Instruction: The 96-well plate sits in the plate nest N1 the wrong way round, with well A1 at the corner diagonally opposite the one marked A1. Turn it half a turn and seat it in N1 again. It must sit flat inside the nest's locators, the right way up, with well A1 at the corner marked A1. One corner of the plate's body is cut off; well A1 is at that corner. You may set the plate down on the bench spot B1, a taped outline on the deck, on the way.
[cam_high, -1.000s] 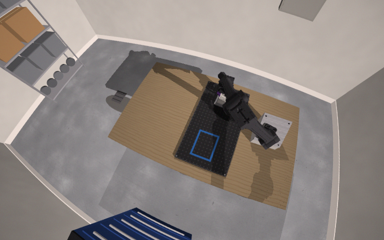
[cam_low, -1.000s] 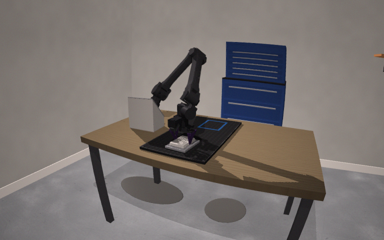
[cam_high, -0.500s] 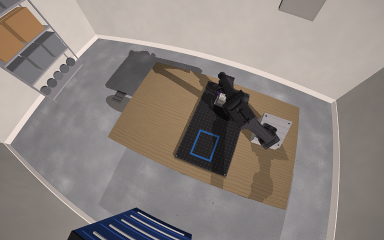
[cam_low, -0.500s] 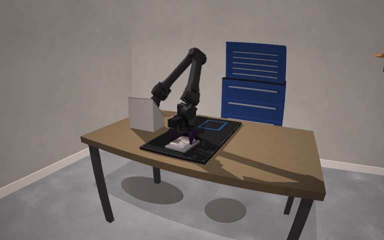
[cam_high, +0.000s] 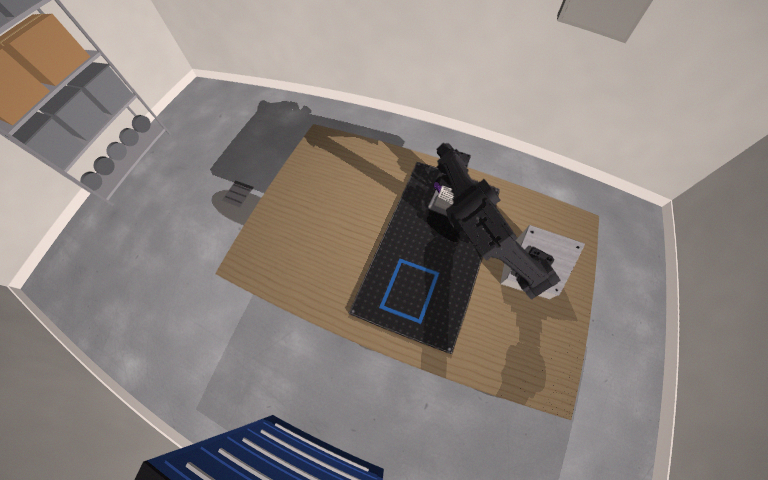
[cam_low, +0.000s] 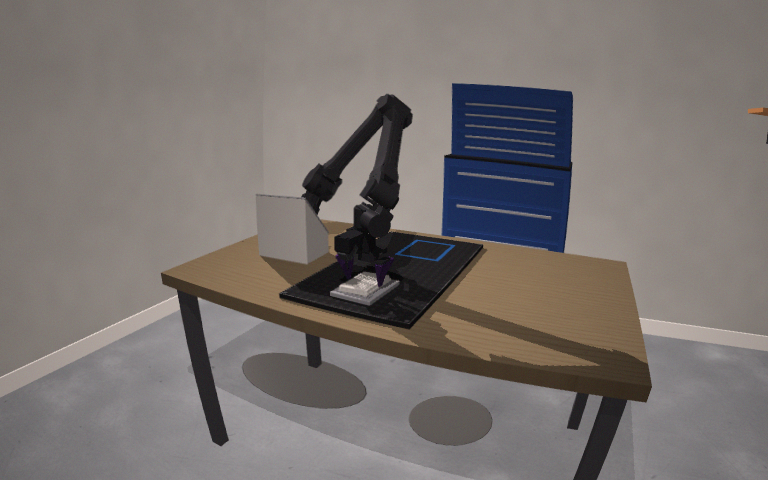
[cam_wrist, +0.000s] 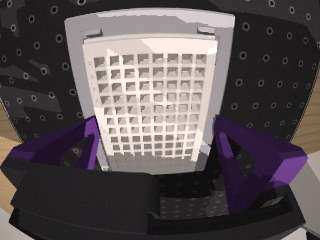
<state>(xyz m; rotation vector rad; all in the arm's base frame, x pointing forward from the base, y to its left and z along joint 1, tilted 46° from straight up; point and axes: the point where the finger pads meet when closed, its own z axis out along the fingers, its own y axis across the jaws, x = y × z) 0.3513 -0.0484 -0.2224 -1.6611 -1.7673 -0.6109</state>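
Now: the white 96-well plate 1 cm below my hand. Also, from my hand: grey plate nest N1: 2 cm below; then A1 label: 6 cm ahead, 7 cm to the left, 2 cm below.
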